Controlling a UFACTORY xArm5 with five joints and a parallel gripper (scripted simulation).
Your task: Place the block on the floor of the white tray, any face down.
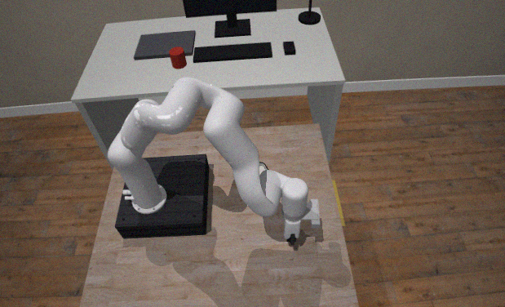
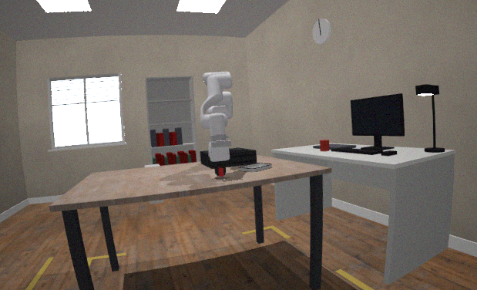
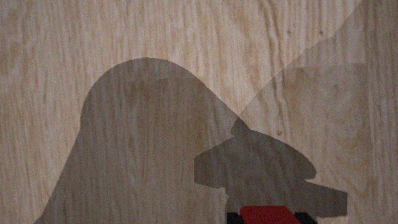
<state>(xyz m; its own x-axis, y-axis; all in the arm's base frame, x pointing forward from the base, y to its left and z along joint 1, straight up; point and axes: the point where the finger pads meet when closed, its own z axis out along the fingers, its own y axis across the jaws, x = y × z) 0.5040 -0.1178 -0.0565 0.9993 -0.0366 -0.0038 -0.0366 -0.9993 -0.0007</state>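
The white tray is 12 cm behind my hand, 23 cm to the left of it and 2 cm below it. From my hand the other things lie so: red block (right at my hand).
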